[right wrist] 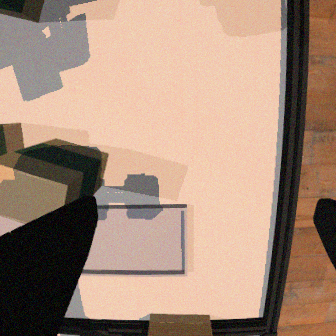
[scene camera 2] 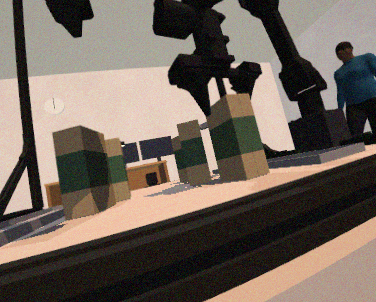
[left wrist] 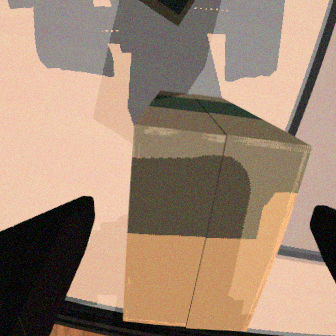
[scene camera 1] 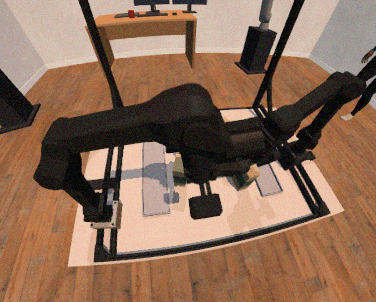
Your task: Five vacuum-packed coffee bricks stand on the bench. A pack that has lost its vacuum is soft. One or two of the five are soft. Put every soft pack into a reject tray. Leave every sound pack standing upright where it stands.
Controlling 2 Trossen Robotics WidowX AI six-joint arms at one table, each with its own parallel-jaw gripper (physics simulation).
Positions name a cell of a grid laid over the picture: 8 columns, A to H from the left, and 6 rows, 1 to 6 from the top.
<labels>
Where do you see a tray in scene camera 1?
D4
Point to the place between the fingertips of my left gripper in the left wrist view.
E4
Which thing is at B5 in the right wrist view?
My right gripper.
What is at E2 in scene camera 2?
My left gripper.
</labels>
